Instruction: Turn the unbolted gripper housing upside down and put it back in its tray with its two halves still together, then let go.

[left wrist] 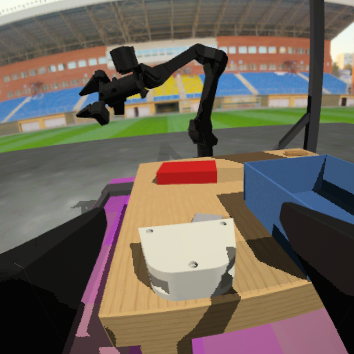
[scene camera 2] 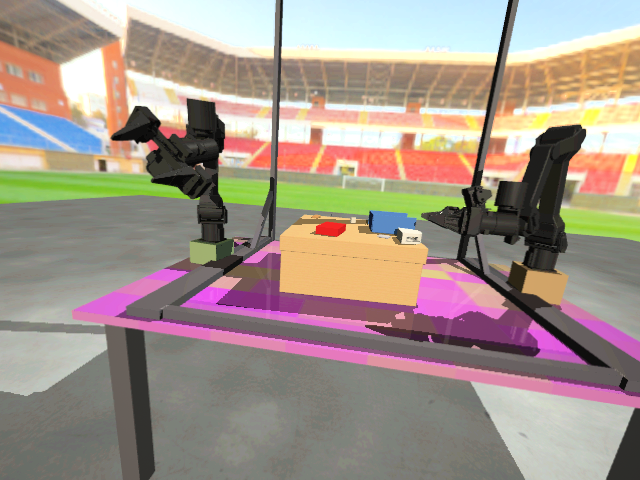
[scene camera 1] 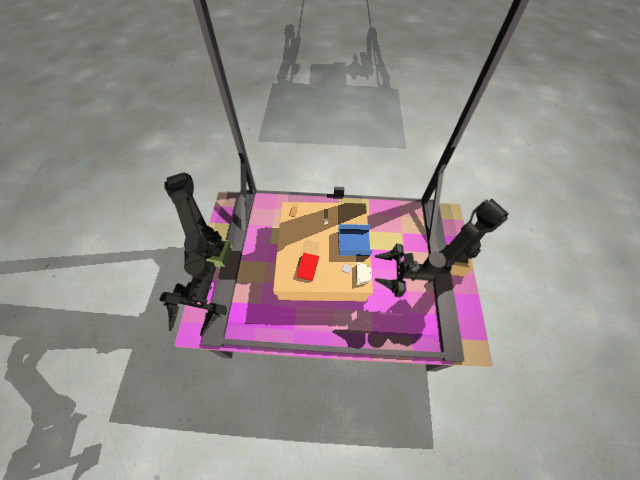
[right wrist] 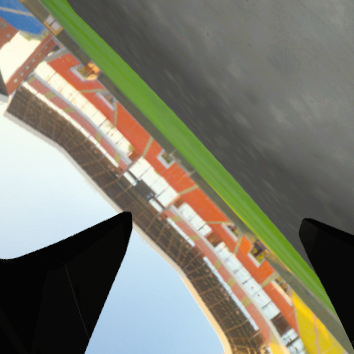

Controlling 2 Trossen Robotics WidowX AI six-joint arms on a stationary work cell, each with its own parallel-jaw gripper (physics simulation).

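Places are measured from the left arm's base along level axes (x back, y up, z left), in millimetres.
Pixels of known places: left gripper, fingertip midpoint: (left wrist: 194, 213) (scene camera 2: 424, 216) (scene camera 1: 374, 267); right gripper, fingertip midpoint: (left wrist: 77, 104) (scene camera 2: 132, 159) (scene camera 1: 186, 333) (right wrist: 217, 223); left arm's base, origin of the base link: (scene camera 2: 538, 267) (scene camera 1: 460, 255); right arm's base, origin of the base link: (scene camera 2: 212, 240) (scene camera 1: 214, 249).
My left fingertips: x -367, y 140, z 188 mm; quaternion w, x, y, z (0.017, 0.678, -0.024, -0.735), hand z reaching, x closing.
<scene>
Ahead of a thing's pixels: the offset from my left fingertips to its top centre.
The white gripper housing @[dx -29, dy -40, dz +5 mm] (scene camera 1: 363, 273) (scene camera 2: 409, 236) (left wrist: 187, 247) lies on the wooden box's right front end, as scene camera 1 shows it. A flat face with three small holes is up, and its rounded side faces the left gripper. Its parts look together, though its underside is hidden. My left gripper (scene camera 1: 376, 268) (scene camera 2: 423, 214) (left wrist: 194, 213) is open and empty, apart from the housing and higher than it. My right gripper (scene camera 1: 187, 331) (scene camera 2: 132, 158) (left wrist: 77, 104) (right wrist: 217, 223) is open and empty, far off at the left. I cannot tell which thing is the housing's tray.
On the wooden box @[dx -199, dy -69, dz -102 mm] (scene camera 1: 323, 291) (scene camera 2: 351, 273) stand a blue open bin @[dx -81, dy -15, dz -121 mm] (scene camera 1: 354, 246) (scene camera 2: 387, 223) (left wrist: 265, 192) behind the housing, and a red block @[dx -238, dy -49, dz +12 mm] (scene camera 1: 307, 266) (scene camera 2: 330, 228) (left wrist: 187, 172). A small grey piece @[dx -94, dy -66, dz -10 mm] (scene camera 1: 346, 268) (scene camera 2: 383, 236) (left wrist: 207, 218) lies beside the housing.
</scene>
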